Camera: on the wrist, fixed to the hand. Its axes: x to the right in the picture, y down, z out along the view.
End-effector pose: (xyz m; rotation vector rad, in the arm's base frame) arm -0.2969 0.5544 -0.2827 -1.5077 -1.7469 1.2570
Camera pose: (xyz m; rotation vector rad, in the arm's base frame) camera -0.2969 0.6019 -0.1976 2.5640 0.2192 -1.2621
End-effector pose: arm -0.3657 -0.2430 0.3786 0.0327 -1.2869 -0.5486
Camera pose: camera -0.3410 -0.3362 0.3645 -0.9438 -0.8051 0.7117
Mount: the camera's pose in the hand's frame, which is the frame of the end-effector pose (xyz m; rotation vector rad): 0.0292 -0.0767 -0.0525 -0.1243 0.1342 1.5594
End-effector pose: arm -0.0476 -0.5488 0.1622 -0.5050 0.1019 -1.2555
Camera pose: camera -0.1240 -0.6087 0.1535 -0.2867 0.5646 0.2535
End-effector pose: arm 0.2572 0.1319 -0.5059 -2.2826 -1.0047 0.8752
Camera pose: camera 0.2751 0.1918 -0.4312 2.6508 -0.9716 -0.9868
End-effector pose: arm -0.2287 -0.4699 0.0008 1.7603 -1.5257 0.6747
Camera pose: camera -0.1452 -0.4422 0.0427 0.0921 -2.5656 1.2679
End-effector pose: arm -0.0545 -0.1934 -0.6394 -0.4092 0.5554 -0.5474
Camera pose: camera -0.0933 -0.2818 -0.6529 0.0301 0.8556 0.9674
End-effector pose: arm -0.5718 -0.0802 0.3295 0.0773 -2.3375 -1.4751
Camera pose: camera -0.5926 -0.1669 0.2902 -1.2828 -1.3387 -0.6720
